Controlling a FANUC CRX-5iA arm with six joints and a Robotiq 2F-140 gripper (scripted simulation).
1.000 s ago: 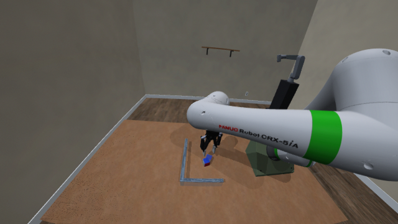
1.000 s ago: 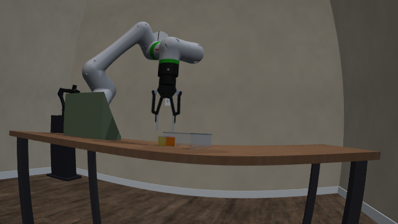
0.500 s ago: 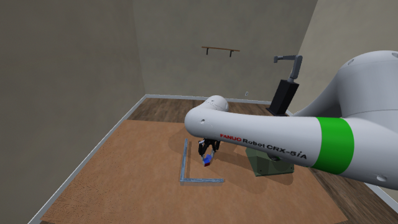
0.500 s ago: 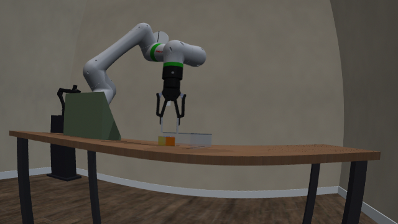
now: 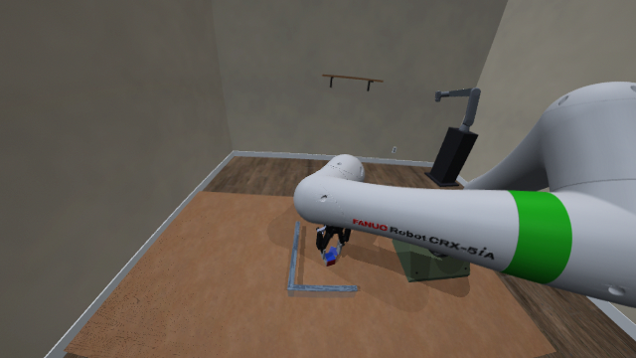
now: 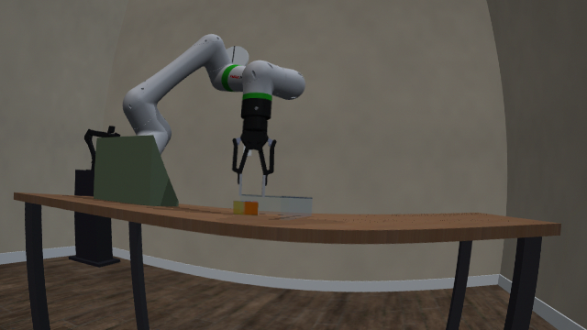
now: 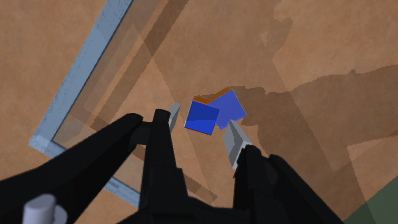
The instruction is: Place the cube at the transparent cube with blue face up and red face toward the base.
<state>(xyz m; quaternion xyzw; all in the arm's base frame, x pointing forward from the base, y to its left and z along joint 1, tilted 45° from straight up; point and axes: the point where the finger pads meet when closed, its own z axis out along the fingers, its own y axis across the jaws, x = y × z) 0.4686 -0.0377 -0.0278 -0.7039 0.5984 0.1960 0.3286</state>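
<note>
My gripper is now 6 cm above the transparent cube, 2 cm to the left of it and 2 cm past it.
</note>
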